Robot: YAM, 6 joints.
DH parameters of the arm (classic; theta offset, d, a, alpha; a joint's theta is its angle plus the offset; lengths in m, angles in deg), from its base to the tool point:
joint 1: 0 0.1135 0.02 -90
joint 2: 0 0 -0.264 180
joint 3: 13.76 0 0.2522 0
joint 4: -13.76 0 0.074 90
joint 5: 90 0 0 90
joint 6: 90 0.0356 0 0
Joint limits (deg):
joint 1: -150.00..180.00
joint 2: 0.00..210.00
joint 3: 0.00..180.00
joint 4: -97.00..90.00
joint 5: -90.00..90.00
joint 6: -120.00..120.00
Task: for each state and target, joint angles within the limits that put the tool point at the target. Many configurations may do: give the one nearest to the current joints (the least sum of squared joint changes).
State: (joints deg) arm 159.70 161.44 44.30 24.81 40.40 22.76
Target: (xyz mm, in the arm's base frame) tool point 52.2 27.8 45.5
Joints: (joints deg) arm 180.00 175.63 0.00 1.38 51.34 22.76
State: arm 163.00 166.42 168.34 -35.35 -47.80 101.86
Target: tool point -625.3 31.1 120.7
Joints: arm 175.07 176.03 169.41 -18.13 -39.78 101.86
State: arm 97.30 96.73 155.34 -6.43 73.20 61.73
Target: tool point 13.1 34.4 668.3
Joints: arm 122.98 67.26 135.98 -27.81 56.58 61.73
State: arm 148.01 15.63 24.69 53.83 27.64 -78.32
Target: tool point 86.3 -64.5 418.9
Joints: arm 135.43 0.00 38.77 59.96 24.23 -78.32
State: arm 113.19 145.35 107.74 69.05 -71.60 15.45
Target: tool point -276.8 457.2 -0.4
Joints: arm 117.61 165.57 104.71 64.25 -69.91 15.45
